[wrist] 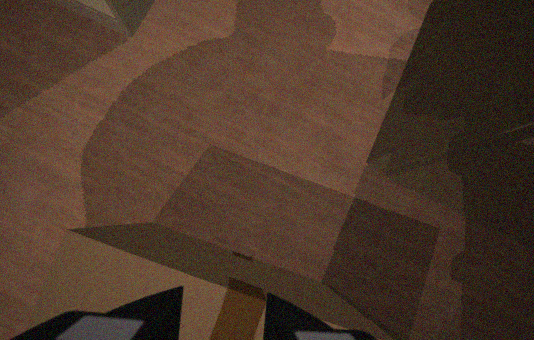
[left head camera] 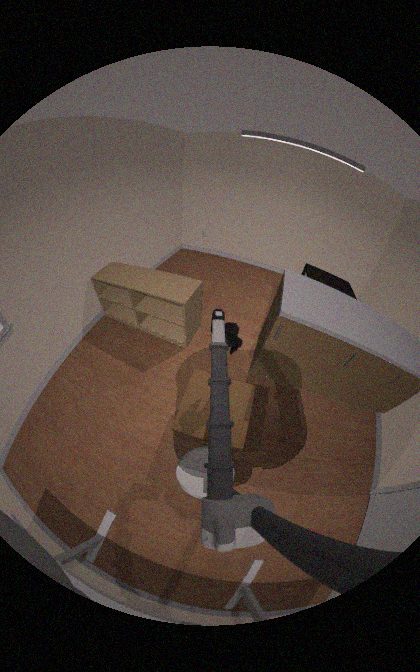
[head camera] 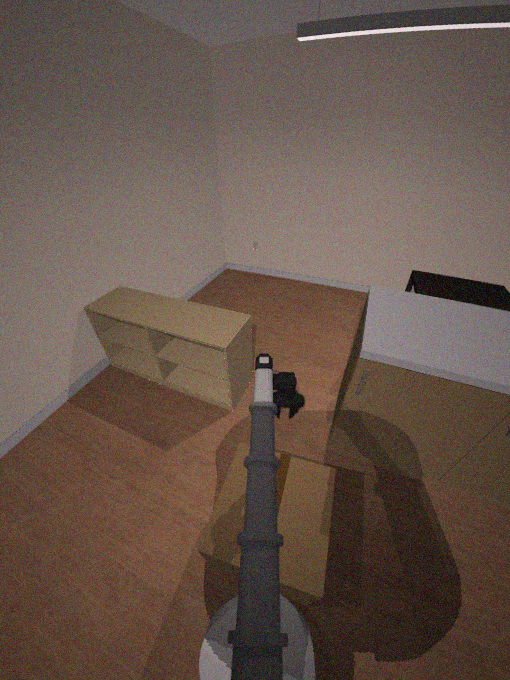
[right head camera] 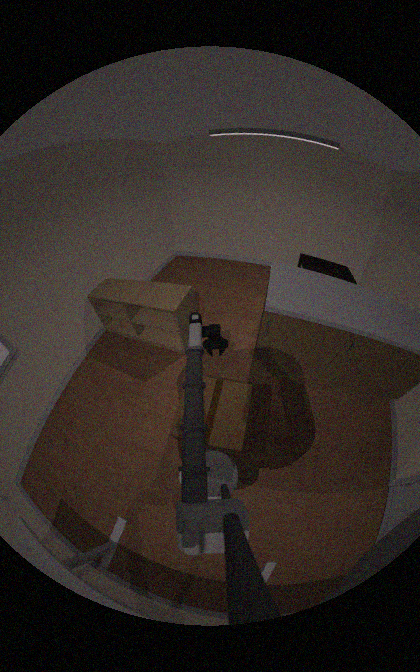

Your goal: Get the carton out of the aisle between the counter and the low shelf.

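Seen in the pictures: gripper, between the fingertips: (wrist: 223,315) (left head camera: 226,352) (head camera: 284,416) (right head camera: 215,354); robot's base, origin of its link: (left head camera: 204,471) (right head camera: 209,474).
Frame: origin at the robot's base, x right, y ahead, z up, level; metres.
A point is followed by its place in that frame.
Observation:
The tan carton (head camera: 304,527) @(z 0.378, x 0.168, y 0.375 m) (left head camera: 242,412) @(z 0.378, x 0.222, y 0.406 m) (right head camera: 232,415) @(z 0.378, x 0.176, y 0.398 m) (wrist: 125,285) @(z 0.378, x -0.033, y 0.670 m), with an orange tape strip, stands upright on the floor, close in front of the robot's base and partly hidden by the arm. It is on the near side of both the low shelf (head camera: 164,315) @(z 0.582, x -0.689, y 1.517 m) (left head camera: 150,282) @(z 0.582, x -0.574, y 1.471 m) (right head camera: 145,294) @(z 0.583, x -0.534, y 1.456 m) and the counter (head camera: 433,335) @(z 0.882, x 0.719, y 0.944 m) (left head camera: 340,320) @(z 0.882, x 0.854, y 0.821 m) (right head camera: 325,295) @(z 0.882, x 0.853, y 0.939 m). In the wrist view, floor shows between the carton and the counter's near corner. My gripper (head camera: 287,414) @(z 0.620, x 0.087, y 0.714 m) (left head camera: 233,350) @(z 0.620, x 0.087, y 0.714 m) (right head camera: 216,353) @(z 0.620, x 0.087, y 0.714 m) (wrist: 223,315) @(z 0.620, x 0.087, y 0.714 m) is open and empty; in the wrist view its fingertips overlap the carton's top near the far edge.
The aisle floor (head camera: 307,340) @(z -0.028, x 0.415, y 2.028 m) runs between the shelf's end and the counter's end panel to the far wall. A black table (head camera: 461,288) @(z 0.422, x 1.923, y 2.321 m) (left head camera: 332,282) @(z 0.423, x 1.914, y 2.223 m) stands behind the counter. White legs (left head camera: 102,527) (right head camera: 116,531) show behind the robot. Large shadows lie around the carton.

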